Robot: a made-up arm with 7 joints.
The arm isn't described. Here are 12 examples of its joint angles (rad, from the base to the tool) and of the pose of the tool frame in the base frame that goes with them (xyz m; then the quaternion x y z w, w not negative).
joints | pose
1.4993 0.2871 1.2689 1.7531 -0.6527 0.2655 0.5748 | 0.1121 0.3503 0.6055 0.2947 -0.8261 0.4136 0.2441
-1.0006 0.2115 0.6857 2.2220 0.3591 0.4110 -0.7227 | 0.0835 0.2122 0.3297 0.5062 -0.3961 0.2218 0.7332
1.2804 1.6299 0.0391 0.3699 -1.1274 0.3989 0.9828 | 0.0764 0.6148 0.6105 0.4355 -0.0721 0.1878 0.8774
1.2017 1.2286 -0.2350 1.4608 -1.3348 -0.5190 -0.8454 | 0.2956 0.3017 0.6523 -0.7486 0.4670 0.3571 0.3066
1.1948 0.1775 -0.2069 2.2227 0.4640 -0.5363 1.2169 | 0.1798 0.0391 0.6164 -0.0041 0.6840 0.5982 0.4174
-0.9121 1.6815 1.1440 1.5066 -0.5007 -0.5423 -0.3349 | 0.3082 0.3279 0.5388 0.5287 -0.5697 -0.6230 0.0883
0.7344 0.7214 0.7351 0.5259 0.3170 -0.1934 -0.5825 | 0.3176 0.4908 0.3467 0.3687 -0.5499 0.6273 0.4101
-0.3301 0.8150 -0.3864 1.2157 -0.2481 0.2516 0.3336 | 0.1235 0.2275 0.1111 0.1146 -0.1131 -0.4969 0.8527
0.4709 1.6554 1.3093 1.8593 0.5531 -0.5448 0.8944 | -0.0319 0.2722 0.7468 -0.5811 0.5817 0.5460 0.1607
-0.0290 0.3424 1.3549 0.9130 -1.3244 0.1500 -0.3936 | 0.1134 0.4356 0.1700 0.7236 -0.0223 0.0362 0.6889
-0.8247 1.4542 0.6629 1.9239 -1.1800 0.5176 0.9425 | 0.2230 0.2375 0.3769 0.6240 0.0539 -0.6063 0.4901
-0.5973 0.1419 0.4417 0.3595 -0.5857 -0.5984 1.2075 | -0.1764 0.1714 0.0362 -0.4830 -0.0356 -0.2140 0.8483
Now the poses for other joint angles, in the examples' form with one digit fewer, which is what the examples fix.
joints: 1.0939 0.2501 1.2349 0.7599 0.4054 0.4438 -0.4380
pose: 0.402 0.393 0.388 -0.173 -0.447 0.726 0.493
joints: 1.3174 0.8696 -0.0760 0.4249 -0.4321 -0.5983 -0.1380
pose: 0.394 0.443 0.520 0.541 -0.746 -0.087 0.379
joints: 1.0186 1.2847 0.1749 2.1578 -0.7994 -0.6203 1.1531
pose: 0.126 0.195 0.637 0.761 -0.129 -0.624 0.119
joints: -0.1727 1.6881 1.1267 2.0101 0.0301 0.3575 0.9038
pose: 0.155 0.188 0.679 0.524 -0.489 -0.553 0.425
